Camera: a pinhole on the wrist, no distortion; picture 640 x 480 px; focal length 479.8 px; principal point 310.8 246.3 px. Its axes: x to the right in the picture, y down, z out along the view. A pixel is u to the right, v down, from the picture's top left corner.
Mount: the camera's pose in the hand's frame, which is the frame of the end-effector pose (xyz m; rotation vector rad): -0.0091 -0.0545 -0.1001 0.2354 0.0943 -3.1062
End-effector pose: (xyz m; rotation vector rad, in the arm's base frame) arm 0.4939 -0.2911 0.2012 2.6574 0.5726 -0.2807
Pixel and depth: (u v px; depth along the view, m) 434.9 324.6 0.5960
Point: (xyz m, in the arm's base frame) 0.1395 -0.4143 -0.2088
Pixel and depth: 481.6 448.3 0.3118
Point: 0.2399 -0.2533 0.0098
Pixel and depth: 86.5 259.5 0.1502
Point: 0.4928 -0.2474 0.1153
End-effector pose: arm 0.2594 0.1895 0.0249 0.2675 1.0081 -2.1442
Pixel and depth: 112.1 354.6 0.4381
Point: 0.1011 -0.0538 0.3143
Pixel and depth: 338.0 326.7 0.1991
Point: 0.2345 0.1898 0.1680
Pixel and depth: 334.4 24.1 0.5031
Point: 0.4905 -0.1076 0.2660
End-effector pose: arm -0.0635 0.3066 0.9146 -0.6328 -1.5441 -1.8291
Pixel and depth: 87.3 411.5 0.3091
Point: -0.2655 0.5237 0.9035
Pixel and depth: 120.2 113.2 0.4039
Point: -0.1104 0.6116 1.0621
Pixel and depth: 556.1 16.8 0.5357
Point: 0.2837 0.7491 0.8328
